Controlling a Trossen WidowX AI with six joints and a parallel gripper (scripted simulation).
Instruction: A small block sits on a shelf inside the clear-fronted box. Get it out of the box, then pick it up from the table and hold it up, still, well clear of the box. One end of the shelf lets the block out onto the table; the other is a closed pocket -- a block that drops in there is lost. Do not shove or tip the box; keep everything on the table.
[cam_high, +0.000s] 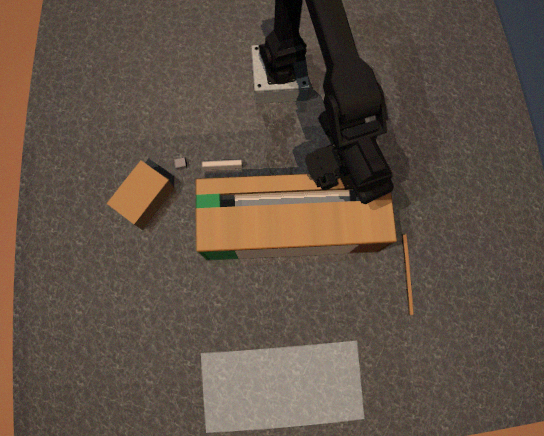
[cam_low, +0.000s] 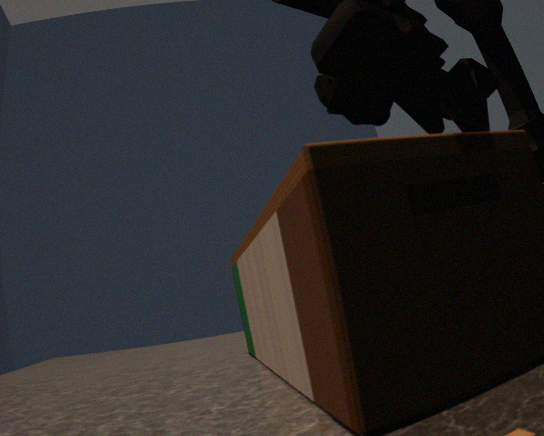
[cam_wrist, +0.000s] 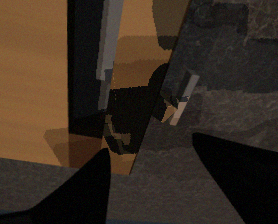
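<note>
Right now the tan block is 13 cm below my gripper tip, 4 cm to the left of it and 3 cm behind it. From my gripper tip the other things lie so: thin wooden stick 21 cm ahead, 14 cm below, 10 cm to the left; then wooden box 13 cm to the right, 8 cm below, 2 cm ahead; then grey cube 37 cm to the right, 14 cm below, 11 cm behind.
</note>
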